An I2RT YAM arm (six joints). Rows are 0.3 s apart.
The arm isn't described. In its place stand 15 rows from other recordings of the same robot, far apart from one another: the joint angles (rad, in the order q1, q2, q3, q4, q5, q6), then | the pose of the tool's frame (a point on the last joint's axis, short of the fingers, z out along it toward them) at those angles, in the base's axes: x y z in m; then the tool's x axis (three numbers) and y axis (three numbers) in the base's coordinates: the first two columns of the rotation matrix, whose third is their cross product.
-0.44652 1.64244 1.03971 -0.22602 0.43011 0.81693 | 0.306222 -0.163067 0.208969 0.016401 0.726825 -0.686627 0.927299 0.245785 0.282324
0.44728 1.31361 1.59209 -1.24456 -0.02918 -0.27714 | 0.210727 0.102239 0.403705 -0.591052 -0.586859 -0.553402 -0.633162 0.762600 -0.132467
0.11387 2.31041 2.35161 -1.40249 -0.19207 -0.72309 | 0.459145 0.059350 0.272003 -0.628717 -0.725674 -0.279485 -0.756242 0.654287 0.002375
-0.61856 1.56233 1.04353 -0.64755 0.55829 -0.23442 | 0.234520 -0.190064 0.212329 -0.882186 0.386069 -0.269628 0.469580 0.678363 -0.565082
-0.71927 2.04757 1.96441 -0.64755 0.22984 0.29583 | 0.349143 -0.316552 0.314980 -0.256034 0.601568 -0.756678 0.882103 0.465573 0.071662
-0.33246 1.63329 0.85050 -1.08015 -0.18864 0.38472 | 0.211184 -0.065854 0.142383 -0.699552 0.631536 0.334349 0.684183 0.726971 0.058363
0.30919 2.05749 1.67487 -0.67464 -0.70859 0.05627 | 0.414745 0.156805 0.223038 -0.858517 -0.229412 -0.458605 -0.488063 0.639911 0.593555
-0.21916 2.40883 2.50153 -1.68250 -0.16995 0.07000 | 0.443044 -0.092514 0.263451 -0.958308 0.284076 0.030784 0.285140 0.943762 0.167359
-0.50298 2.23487 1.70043 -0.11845 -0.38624 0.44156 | 0.452498 -0.233648 0.183252 -0.402413 0.673226 -0.620347 0.394130 0.739026 0.546353
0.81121 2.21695 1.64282 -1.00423 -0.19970 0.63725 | 0.281649 0.306833 0.132711 -0.975702 -0.180563 0.124107 -0.160683 0.974770 0.154936
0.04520 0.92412 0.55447 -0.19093 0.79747 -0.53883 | 0.195745 -0.016647 0.239064 -0.750357 -0.392738 -0.531715 0.220030 0.610111 -0.761151
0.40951 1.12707 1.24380 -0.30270 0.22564 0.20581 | 0.232343 0.092166 0.419962 -0.204120 0.128535 -0.970471 -0.147779 0.975936 0.160342
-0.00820 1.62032 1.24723 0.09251 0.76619 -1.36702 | 0.378622 -0.027790 0.316154 -0.714295 -0.699815 -0.006418 -0.135149 0.146932 -0.979870
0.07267 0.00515 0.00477 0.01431 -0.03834 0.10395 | 0.110196 0.009391 0.176294 0.002323 0.104130 -0.994561 -0.111622 0.988375 0.103222
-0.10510 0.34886 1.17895 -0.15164 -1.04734 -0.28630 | -0.032153 0.034396 0.482648 0.773284 -0.223524 -0.593355 -0.416719 0.526149 -0.741291
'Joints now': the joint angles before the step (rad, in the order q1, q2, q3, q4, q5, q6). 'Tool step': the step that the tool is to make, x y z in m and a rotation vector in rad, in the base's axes. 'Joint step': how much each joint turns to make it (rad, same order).
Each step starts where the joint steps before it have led.
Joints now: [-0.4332, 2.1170, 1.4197, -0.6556, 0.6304, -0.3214]
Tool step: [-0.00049, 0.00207, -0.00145, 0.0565, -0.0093, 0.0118]
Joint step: [0.0000, 0.0000, 0.0000, -0.0153, -0.0564, 0.0000]
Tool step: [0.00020, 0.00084, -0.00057, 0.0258, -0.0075, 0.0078]
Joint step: [0.0000, 0.0000, -0.0001, -0.0025, -0.0276, -0.0027]
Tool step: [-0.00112, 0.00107, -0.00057, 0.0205, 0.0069, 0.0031]
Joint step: [0.0000, 0.0000, 0.0000, -0.0149, -0.0160, 0.0000]
